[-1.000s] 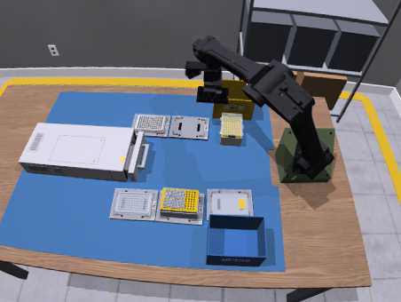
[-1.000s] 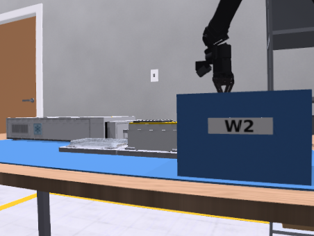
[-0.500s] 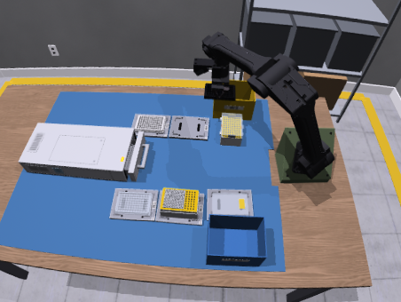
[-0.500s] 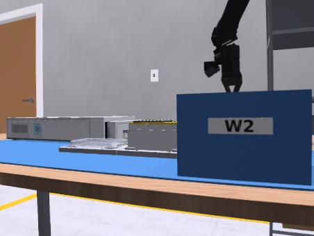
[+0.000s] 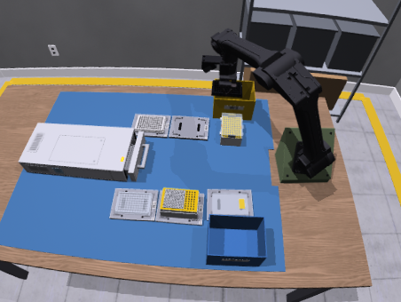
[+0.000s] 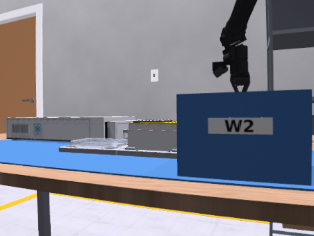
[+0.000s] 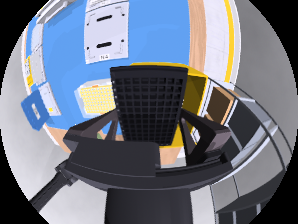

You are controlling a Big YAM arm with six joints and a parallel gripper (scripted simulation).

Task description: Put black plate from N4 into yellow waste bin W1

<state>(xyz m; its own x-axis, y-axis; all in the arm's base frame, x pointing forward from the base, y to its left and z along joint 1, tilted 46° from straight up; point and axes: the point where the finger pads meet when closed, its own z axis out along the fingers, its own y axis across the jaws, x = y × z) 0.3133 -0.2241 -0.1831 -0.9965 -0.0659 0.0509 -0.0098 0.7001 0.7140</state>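
Right now the yellow waste bin W1 is 4 cm behind my hand, 3 cm to the right of it and 11 cm below it. Also, from my hand: black plate (right at my hand); then white plate (32 cm ahead, 11 cm to the left, 13 cm below); then nest (15 cm ahead, 11 cm to the left, 15 cm below).
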